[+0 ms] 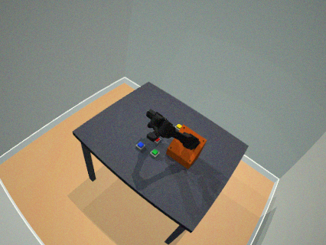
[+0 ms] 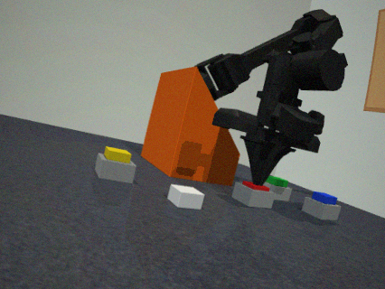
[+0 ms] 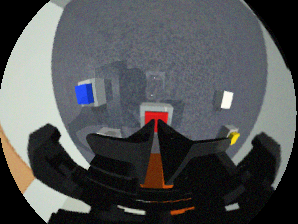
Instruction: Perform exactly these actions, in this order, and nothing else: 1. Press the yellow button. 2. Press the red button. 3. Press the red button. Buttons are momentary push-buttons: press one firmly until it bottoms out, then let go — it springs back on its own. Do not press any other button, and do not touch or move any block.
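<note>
Now: gripper tip 1 cm above the red button. From my gripper tip the other things lie so: green button 7 cm behind, 10 cm to the left; then blue button 3 cm ahead, 13 cm to the left; then white block 5 cm ahead, 14 cm to the right, 2 cm below.
</note>
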